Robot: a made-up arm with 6 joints.
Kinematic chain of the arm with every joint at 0, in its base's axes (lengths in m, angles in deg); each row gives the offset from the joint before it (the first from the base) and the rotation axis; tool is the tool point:
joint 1: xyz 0 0 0.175 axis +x
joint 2: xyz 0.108 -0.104 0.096 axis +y
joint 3: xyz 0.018 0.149 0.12 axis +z
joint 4: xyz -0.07 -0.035 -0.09 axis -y
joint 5: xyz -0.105 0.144 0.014 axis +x
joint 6: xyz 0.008 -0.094 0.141 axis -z
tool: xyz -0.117 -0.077 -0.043
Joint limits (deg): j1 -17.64..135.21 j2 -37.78..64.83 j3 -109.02..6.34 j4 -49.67..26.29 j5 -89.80..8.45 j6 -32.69..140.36
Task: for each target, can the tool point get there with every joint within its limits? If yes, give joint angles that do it. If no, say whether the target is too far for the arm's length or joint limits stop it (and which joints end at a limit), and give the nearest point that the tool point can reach.
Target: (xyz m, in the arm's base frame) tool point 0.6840 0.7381 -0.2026
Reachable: no: too far | nearest point 0.3622 0.3519 0.0563 | short by 0.565 m
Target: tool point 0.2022 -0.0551 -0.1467
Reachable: no: joint limits stop it (at a limit: joint 1, joint 2, joint 3, joint 5, joint 6) | nearest point 0.2068 -0.1359 -0.1006 | short by 0.093 m
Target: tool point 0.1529 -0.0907 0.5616
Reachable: yes | joints 64.03 0.71 -60.50 -6.56 -6.57 96.68
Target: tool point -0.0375 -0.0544 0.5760
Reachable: yes | joints 41.81 -28.91 -80.07 -30.95 -19.36 10.79
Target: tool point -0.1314 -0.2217 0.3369
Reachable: yes | joints 52.91 -8.24 -5.66 -12.10 -9.83 -16.19
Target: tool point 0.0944 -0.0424 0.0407
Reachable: no: joint limits stop it (at a limit: joint 1, joint 2, joint 3, joint 4, joint 5) | nearest point 0.1978 0.0352 0.0197 | short by 0.131 m
